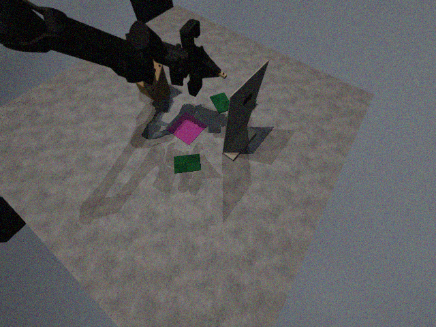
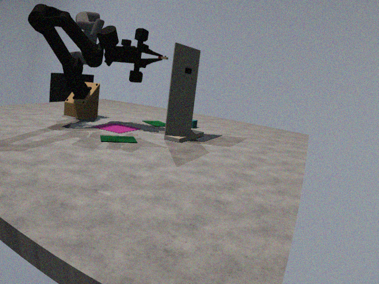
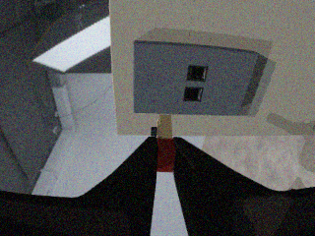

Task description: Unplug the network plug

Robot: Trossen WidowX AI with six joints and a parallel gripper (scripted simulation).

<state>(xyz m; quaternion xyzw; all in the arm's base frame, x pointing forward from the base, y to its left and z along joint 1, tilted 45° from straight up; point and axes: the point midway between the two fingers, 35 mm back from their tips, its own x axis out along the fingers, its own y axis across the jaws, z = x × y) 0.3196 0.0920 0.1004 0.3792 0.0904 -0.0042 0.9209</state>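
My gripper tip is now 100 mm past the magenta marked square, 80 mm to the left of it and 250 mm above it. The rest, counted from my gripper tip: small teal block 60 mm ahead, 190 mm to the left, 230 mm below; then network plug right at my gripper tip; then grey upright panel 100 mm ahead, 10 mm to the right, 120 mm below.
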